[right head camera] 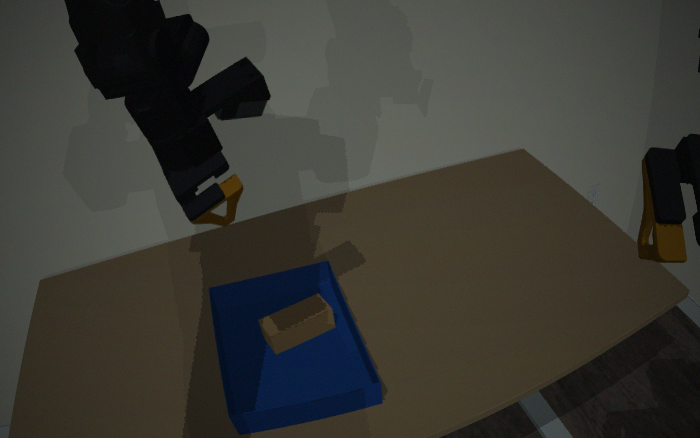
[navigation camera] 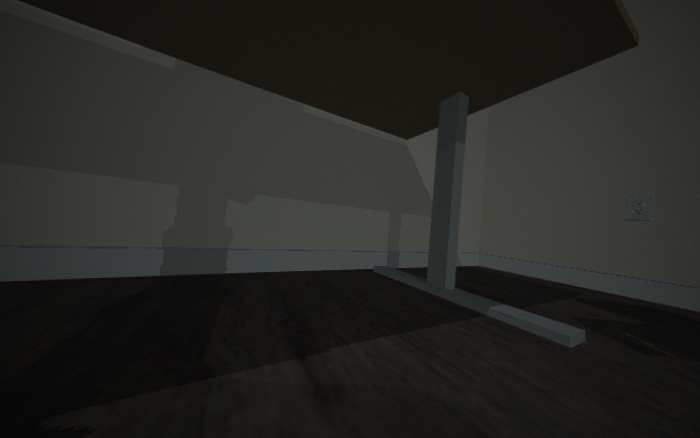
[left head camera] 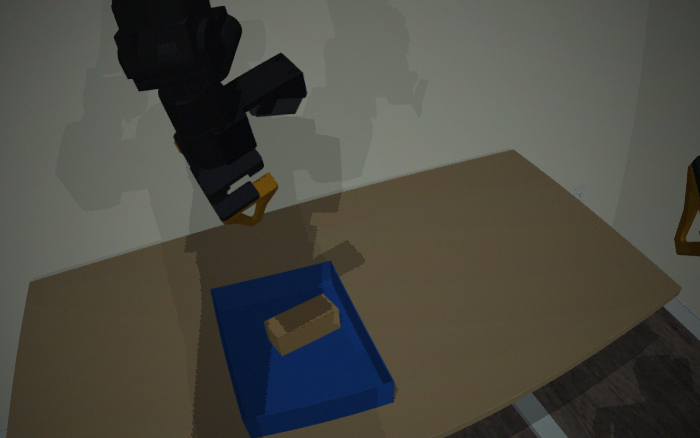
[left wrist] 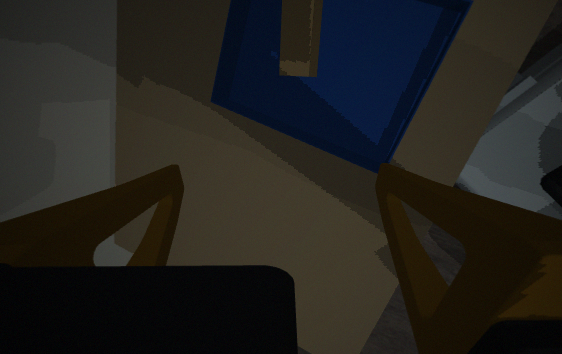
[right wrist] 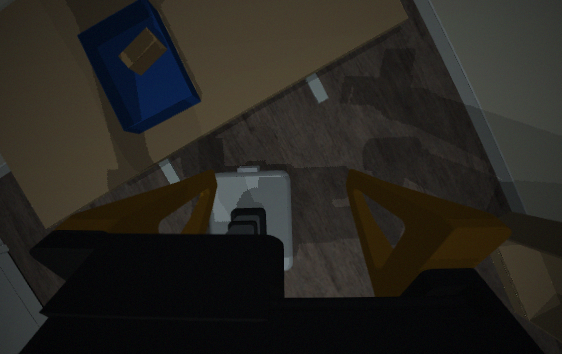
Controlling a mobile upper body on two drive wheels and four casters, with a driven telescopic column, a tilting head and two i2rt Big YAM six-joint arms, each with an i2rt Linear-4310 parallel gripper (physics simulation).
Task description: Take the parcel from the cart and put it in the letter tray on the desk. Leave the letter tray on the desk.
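Frame: origin at the left arm's base, x ahead, y left, z up, level; centimetres.
Seen in the pictures: left gripper, fingertip midpoint: (right head camera: pixel 213 195) (left head camera: pixel 236 194) (left wrist: pixel 279 175); right gripper, fingertip midpoint: (right head camera: pixel 690 249) (right wrist: pixel 281 177).
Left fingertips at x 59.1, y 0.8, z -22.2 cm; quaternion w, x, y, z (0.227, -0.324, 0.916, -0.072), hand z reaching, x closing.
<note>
Offsets run from my left fingertips to a thing's top centre. "spot": to the spot under its first point. Level surfaces: height alone.
The tan box-shaped parcel @(dx +16.1, dy -0.9, dz -35.7 cm) (left head camera: pixel 304 327) (right head camera: pixel 299 326) (left wrist: pixel 299 40) (right wrist: pixel 142 51) lies inside the blue letter tray @(dx +10.6, dy +0.1, dz -34.8 cm) (left head camera: pixel 325 409) (right head camera: pixel 309 410) (left wrist: pixel 300 131) (right wrist: pixel 170 111), apart from its walls. The tray stands on the wooden desk @(dz -41.2 cm) (left head camera: pixel 464 268) (right head camera: pixel 464 268) (left wrist: pixel 260 215) (right wrist: pixel 240 50). My left gripper (left wrist: pixel 279 175) is open and empty, raised above the desk behind the tray in the head views. My right gripper (right wrist: pixel 281 177) is open and empty, off to the right of the desk's middle; part of it shows at the right edge of both head views. The cart cannot be made out.
A pale wall (left head camera: pixel 464 77) (right head camera: pixel 464 77) stands behind the desk. A grey desk leg @(spot: dx +49.6, dy -58.7, dz -82.7 cm) (navigation camera: pixel 446 206) with a long foot (navigation camera: pixel 536 322) stands on the dark floor. The robot's light base (right wrist: pixel 277 200) shows below my right gripper. A tan surface @(dz -103.2 cm) (right wrist: pixel 535 280) shows at the right wrist view's right edge.
</note>
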